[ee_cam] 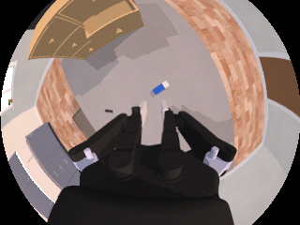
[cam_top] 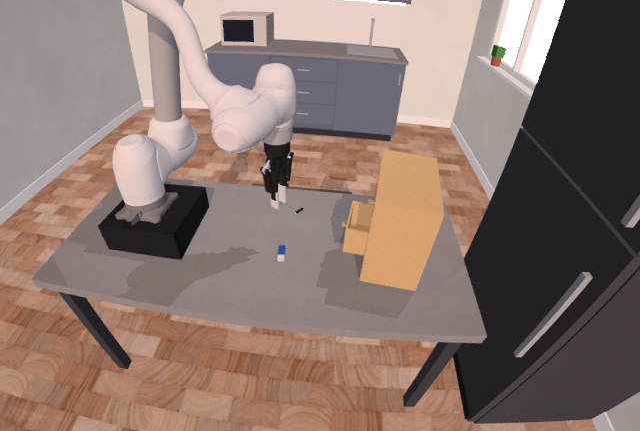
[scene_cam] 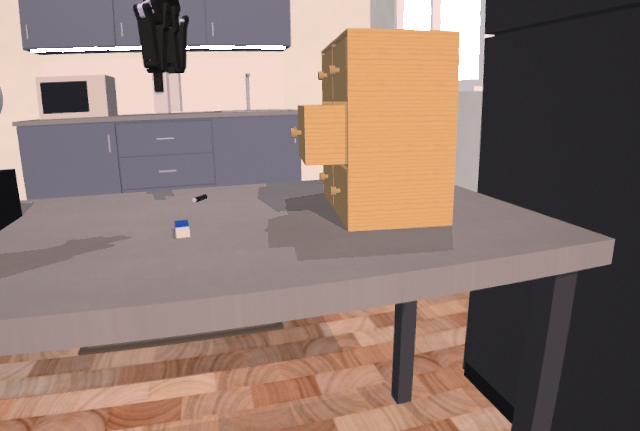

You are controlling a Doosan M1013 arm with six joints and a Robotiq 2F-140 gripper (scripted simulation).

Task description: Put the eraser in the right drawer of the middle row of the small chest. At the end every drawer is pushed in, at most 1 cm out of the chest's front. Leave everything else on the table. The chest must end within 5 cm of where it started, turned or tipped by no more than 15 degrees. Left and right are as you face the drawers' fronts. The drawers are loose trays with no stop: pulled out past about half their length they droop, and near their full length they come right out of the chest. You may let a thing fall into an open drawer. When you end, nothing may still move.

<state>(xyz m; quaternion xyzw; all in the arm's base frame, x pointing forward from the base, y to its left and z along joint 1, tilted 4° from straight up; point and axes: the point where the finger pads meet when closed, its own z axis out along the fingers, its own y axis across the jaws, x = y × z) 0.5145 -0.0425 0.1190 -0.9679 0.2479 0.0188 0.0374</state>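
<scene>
My hand is 23 cm above the eraser, 3 cm to the left of it and 1 cm short of it. Round my hand: black pen-like thing: 23 cm below, 21 cm to the left, 4 cm ahead.
</scene>
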